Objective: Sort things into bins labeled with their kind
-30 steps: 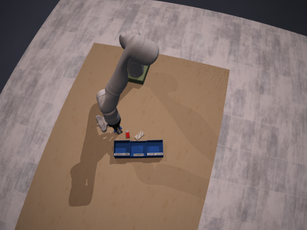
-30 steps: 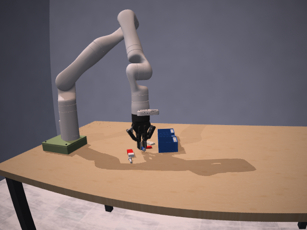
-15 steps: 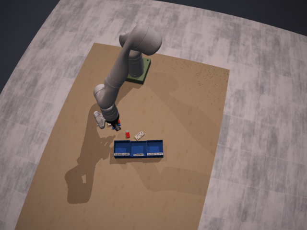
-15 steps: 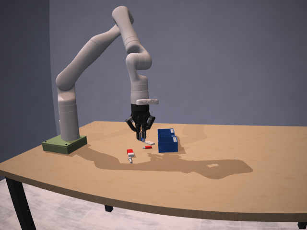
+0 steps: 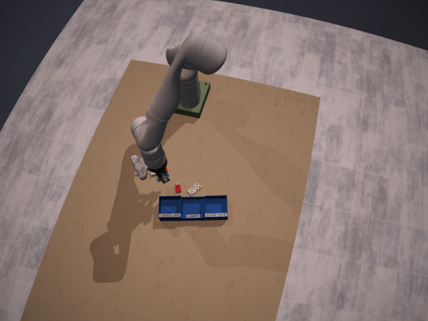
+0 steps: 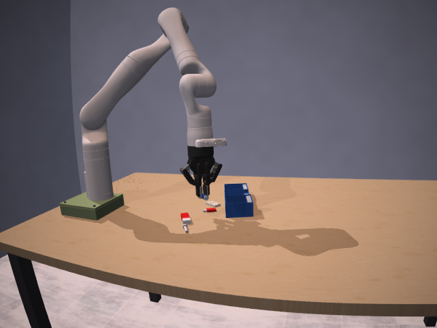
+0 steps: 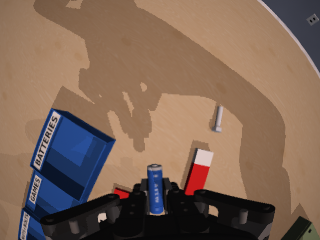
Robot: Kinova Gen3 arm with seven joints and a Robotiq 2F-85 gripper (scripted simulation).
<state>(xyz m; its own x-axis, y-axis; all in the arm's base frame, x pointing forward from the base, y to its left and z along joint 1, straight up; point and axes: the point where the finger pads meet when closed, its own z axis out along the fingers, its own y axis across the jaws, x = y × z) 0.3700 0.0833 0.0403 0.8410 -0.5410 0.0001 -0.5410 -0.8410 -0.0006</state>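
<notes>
Right now my hand is 11 cm to the right of the white domino, 8 cm above it and 3 cm past it. Round my hand: blue battery (2 cm below); grey bolt (11 cm to the right, 8 cm below); red object (8 cm below, 5 cm to the left, 1 cm behind).
</notes>
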